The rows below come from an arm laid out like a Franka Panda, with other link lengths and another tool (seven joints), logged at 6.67 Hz.
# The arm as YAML. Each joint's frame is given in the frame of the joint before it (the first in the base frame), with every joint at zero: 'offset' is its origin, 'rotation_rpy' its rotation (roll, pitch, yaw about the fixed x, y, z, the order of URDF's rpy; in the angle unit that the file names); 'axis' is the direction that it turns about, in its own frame. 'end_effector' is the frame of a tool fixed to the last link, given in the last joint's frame.
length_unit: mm
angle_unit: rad
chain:
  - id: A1
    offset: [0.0, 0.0, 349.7]
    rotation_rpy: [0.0, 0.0, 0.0]
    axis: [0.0, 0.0, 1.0]
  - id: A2
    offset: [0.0, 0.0, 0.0]
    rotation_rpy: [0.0, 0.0, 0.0]
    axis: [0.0, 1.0, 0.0]
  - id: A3
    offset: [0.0, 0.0, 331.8]
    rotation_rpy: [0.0, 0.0, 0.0]
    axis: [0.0, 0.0, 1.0]
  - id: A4
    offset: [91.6, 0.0, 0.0]
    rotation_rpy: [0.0, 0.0, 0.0]
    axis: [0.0, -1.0, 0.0]
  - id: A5
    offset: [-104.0, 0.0, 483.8]
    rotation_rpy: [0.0, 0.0, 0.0]
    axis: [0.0, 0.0, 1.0]
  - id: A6
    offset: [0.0, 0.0, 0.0]
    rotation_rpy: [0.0, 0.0, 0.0]
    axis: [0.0, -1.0, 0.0]
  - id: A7
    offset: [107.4, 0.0, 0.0]
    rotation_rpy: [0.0, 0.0, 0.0]
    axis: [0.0, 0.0, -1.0]
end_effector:
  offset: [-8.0, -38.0, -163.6]
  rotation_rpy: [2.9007, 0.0, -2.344]
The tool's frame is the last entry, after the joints.
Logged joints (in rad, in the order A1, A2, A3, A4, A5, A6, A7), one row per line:
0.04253, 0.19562, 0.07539, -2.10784, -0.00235, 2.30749, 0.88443
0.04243, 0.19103, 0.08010, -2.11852, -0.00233, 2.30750, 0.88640
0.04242, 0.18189, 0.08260, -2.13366, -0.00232, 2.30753, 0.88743
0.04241, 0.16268, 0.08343, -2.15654, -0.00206, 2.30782, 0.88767
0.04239, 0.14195, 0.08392, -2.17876, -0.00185, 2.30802, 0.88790
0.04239, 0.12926, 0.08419, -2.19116, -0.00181, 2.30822, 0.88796
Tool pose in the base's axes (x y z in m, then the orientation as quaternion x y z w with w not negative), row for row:
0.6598, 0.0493, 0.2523, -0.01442, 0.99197, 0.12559, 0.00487
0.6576, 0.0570, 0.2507, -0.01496, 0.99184, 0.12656, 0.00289
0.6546, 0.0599, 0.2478, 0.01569, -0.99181, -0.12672, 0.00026
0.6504, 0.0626, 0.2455, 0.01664, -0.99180, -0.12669, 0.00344
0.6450, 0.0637, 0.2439, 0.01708, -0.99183, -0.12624, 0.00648
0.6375, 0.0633, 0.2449, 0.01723, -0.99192, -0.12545, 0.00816
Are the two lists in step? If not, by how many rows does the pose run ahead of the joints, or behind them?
The pose runs 2 rows behind the joints: the pose in row i belongs to the joints in row i - 2.
